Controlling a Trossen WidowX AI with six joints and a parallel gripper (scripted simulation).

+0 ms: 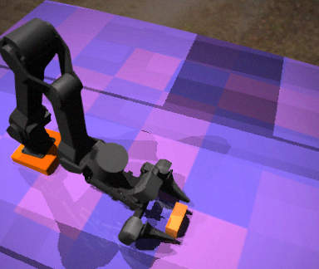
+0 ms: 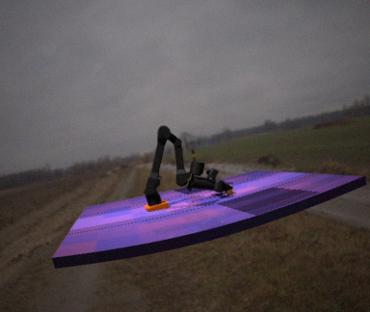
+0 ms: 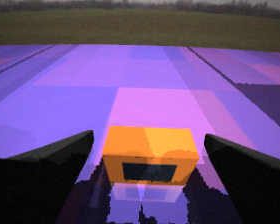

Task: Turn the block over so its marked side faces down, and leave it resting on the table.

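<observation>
Now: the block 20 mm behind my gripper tip and 10 mm below it.
</observation>
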